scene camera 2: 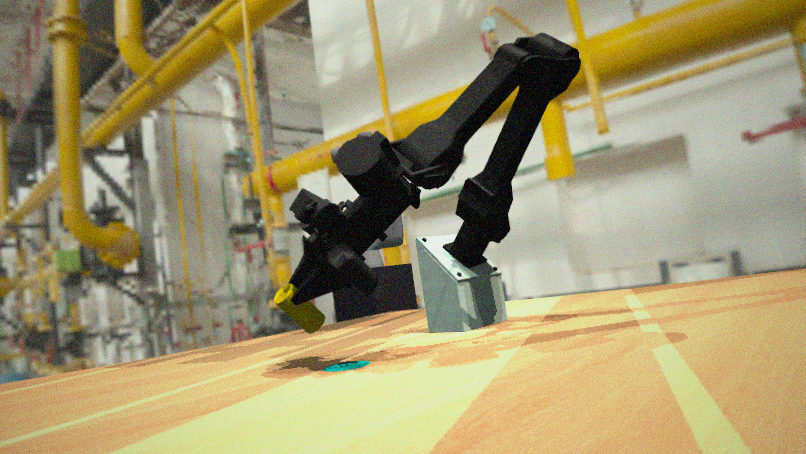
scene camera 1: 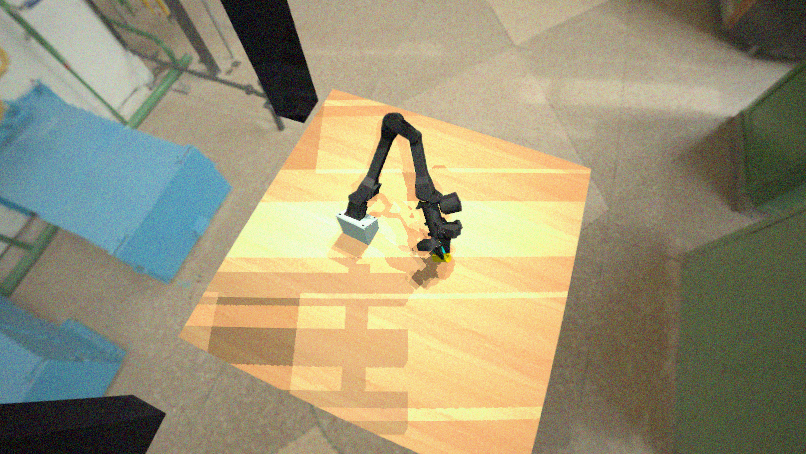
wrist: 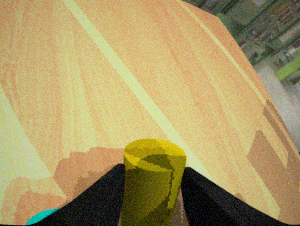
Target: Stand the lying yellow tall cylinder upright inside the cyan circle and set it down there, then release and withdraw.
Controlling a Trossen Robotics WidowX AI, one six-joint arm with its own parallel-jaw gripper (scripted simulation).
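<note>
From scene camera 2 you'd get my gripper [scene camera 2: 290,297] carrying a yellow tall cylinder [scene camera 2: 306,315]. Scene camera 1 has my gripper as well [scene camera 1: 445,257], and the wrist view shows the gripper too [wrist: 153,173].
</note>
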